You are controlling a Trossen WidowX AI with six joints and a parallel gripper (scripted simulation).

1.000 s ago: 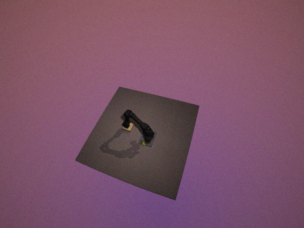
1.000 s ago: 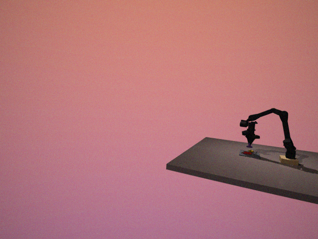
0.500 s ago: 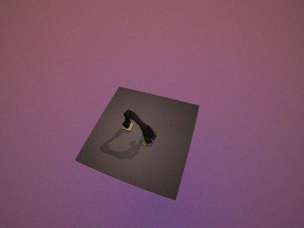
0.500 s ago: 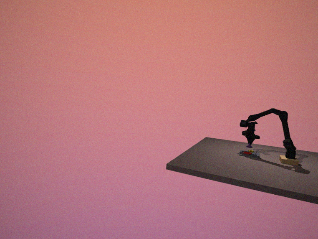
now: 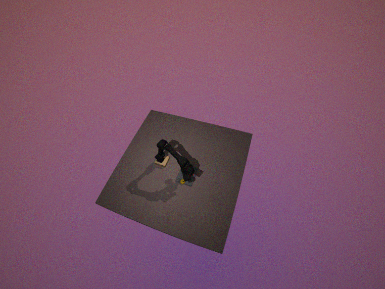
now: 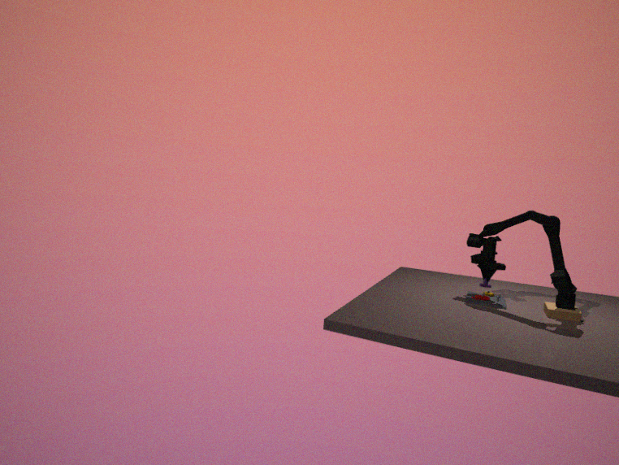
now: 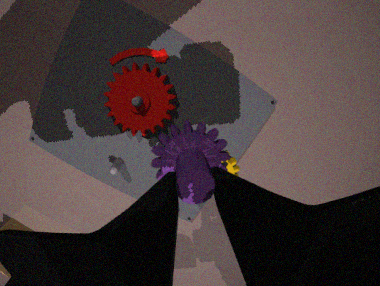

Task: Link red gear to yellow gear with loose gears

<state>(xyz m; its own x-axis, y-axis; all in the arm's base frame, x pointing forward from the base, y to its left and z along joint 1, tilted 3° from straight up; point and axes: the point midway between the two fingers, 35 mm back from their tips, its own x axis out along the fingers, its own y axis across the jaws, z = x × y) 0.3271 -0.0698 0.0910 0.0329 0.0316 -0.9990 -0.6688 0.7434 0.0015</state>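
The yellow gear lies 10 mm behind my gripper tip, 50 mm to the right of it and 70 mm below it. The rest, counted from my gripper tip: purple gear: 10 mm below; red arrow: 30 mm ahead, 80 mm to the left, 80 mm below; red gear: 60 mm to the left, 70 mm below.
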